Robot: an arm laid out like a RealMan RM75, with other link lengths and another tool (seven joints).
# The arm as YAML. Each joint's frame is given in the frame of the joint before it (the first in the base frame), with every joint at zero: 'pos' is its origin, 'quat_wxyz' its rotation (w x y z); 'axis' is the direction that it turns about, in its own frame. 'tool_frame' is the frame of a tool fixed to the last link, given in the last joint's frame.
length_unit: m
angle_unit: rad
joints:
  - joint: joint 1
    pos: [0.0, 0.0, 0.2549]
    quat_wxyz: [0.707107, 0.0, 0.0, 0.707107]
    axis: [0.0, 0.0, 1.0]
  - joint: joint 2
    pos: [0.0, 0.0, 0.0]
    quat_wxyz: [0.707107, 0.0, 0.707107, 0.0]
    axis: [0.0, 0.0, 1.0]
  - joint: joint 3
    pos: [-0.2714, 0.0, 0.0]
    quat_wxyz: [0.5, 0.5, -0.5, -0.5]
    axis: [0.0, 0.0, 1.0]
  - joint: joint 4
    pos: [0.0, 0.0, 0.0]
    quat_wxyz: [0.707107, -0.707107, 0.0, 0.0]
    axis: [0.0, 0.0, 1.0]
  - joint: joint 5
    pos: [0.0, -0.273, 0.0]
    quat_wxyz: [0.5, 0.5, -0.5, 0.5]
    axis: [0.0, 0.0, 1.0]
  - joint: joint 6
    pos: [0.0, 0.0, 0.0]
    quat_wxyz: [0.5, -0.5, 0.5, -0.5]
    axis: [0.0, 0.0, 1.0]
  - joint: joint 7
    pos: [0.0, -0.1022, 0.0]
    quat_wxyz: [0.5, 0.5, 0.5, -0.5]
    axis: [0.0, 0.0, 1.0]
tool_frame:
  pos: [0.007, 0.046, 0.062]
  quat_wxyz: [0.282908, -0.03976, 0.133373, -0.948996]
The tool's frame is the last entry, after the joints.
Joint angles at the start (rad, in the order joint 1, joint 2, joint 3, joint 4, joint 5, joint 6, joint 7):
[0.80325 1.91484 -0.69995 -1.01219 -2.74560 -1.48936 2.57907]
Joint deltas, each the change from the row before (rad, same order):
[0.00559 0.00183 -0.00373 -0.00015 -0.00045 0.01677 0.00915]
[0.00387 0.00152 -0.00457 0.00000 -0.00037 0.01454 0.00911]
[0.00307 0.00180 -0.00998 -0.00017 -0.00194 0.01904 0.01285]
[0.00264 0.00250 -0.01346 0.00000 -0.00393 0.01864 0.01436]
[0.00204 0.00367 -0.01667 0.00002 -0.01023 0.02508 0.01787]
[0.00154 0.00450 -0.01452 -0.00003 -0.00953 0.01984 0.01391]
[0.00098 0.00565 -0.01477 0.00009 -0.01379 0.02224 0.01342]
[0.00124 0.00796 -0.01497 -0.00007 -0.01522 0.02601 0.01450]
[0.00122 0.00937 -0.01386 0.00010 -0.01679 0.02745 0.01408]
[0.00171 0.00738 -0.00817 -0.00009 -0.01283 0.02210 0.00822]
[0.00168 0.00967 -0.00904 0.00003 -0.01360 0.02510 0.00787]
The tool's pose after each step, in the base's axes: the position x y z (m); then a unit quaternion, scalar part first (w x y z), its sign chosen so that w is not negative. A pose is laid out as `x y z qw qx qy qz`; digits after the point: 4 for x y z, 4 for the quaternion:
0.2922 0.4661 0.1389 0.1906 0.0676 0.9004 0.3852
0.2900 0.4693 0.1382 0.1905 0.0674 0.8978 0.3913
0.2878 0.4729 0.1371 0.1923 0.0669 0.8944 0.3982
0.2857 0.4763 0.1353 0.1956 0.0662 0.8912 0.4039
0.2843 0.4800 0.1333 0.2021 0.0655 0.8864 0.4114
0.2830 0.4828 0.1308 0.2075 0.0642 0.8828 0.4165
0.2826 0.4856 0.1282 0.2147 0.0623 0.8786 0.4220
0.2818 0.4887 0.1247 0.2214 0.0599 0.8739 0.4286
0.2810 0.4918 0.1207 0.2279 0.0572 0.8690 0.4356
0.2803 0.4946 0.1181 0.2319 0.0541 0.8649 0.4418
0.2792 0.4975 0.1143 0.2356 0.0501 0.8608 0.4483

